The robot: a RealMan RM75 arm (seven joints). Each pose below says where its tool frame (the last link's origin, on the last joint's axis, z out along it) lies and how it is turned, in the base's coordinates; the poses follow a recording.
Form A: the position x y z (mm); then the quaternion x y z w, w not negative.
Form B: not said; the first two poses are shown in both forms.
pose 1, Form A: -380.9, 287.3, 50.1, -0.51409, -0.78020, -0.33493, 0.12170
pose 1, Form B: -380.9, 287.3, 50.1, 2.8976, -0.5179, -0.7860, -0.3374
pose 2, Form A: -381.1, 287.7, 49.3, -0.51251, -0.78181, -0.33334, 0.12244
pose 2, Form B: -381.1, 287.7, 49.3, 2.8961, -0.5164, -0.7877, -0.3359
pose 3, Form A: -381.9, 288.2, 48.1, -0.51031, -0.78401, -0.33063, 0.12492
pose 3, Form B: -381.9, 288.2, 48.1, 2.8911, -0.5143, -0.7902, -0.3332
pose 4, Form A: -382.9, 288.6, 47.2, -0.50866, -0.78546, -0.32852, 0.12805
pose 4, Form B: -382.9, 288.6, 47.2, 2.8848, -0.5129, -0.7920, -0.3312
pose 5, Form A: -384.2, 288.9, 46.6, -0.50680, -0.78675, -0.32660, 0.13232
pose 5, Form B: -384.2, 288.9, 46.6, 2.8762, -0.5113, -0.7937, -0.3295
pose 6, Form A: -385.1, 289.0, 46.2, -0.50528, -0.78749, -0.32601, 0.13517
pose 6, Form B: -385.1, 289.0, 46.2, 2.8704, -0.5100, -0.7948, -0.3290
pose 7, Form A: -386.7, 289.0, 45.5, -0.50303, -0.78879, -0.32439, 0.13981
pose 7, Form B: -386.7, 289.0, 45.5, 2.8611, -0.5080, -0.7966, -0.3276
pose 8, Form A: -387.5, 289.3, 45.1, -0.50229, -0.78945, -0.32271, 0.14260
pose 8, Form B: -387.5, 289.3, 45.1, 2.8554, -0.5075, -0.7976, -0.3260
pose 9, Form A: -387.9, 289.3, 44.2, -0.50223, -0.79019, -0.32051, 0.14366
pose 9, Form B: -387.9, 289.3, 44.2, 2.8533, -0.5075, -0.7985, -0.3239
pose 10, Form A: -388.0, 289.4, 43.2, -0.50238, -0.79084, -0.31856, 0.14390
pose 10, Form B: -388.0, 289.4, 43.2, 2.8528, -0.5077, -0.7992, -0.3219
